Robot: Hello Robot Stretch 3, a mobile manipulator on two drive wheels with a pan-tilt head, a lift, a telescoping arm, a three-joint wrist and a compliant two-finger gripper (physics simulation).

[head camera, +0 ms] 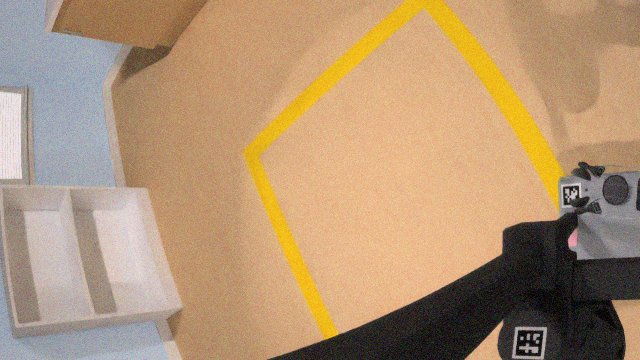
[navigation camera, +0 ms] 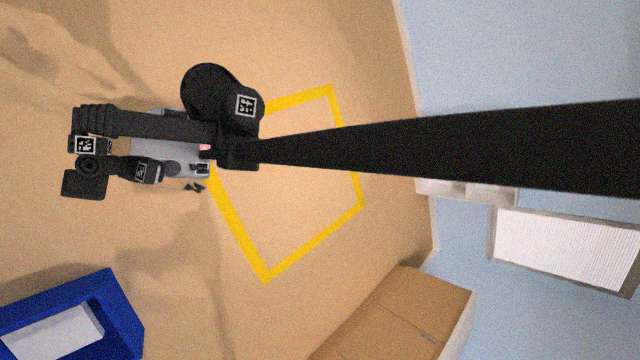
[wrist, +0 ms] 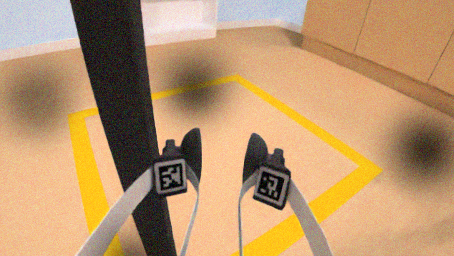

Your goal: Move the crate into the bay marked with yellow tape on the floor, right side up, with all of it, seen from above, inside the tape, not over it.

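Where they show: gripper, fingertip midpoint: point(head camera: 571, 187) point(navigation camera: 207, 179); robot's base, link origin: point(head camera: 613, 191) point(navigation camera: 171, 165).
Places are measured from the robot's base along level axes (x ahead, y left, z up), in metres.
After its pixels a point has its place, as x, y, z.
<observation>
The blue crate point(navigation camera: 117, 311) @(0.644, -0.233, 0.177) stands upright on the floor in the lower left corner of the navigation view, cut off by its edge. A pale block point(navigation camera: 55, 332) @(0.763, -0.498, 0.072) lies inside it. The crate does not show in the head or wrist view. The yellow tape point(head camera: 340, 74) @(0.491, 0.975, 0.001) point(navigation camera: 237, 225) @(0.337, 0.365, 0.001) point(wrist: 300, 119) outlines a bay on the floor; the crate is outside it. The mast and robot body hide part of the outline. My gripper point(head camera: 580, 187) @(0.015, 0.100, 0.549) point(navigation camera: 198, 178) @(0.015, 0.100, 0.549) point(wrist: 224, 148) @(0.015, 0.100, 0.549) is open and empty, folded in above my base beside the bay's near edge, apart from the crate.
A white shelf unit point(head camera: 90, 322) @(-0.594, 2.220, 0.610) point(wrist: 185, 39) stands by the wall beyond the bay. A brown cabinet point(head camera: 125, 25) @(1.040, 2.112, 0.431) point(navigation camera: 425, 300) @(1.120, 1.957, 0.538) point(wrist: 340, 25) stands along the wall near one bay corner. A window point(head camera: 11, 135) @(0.530, 3.068, 0.929) point(navigation camera: 560, 250) @(0.570, 3.090, 1.487) is in the blue wall. Shadows fall on the floor.
</observation>
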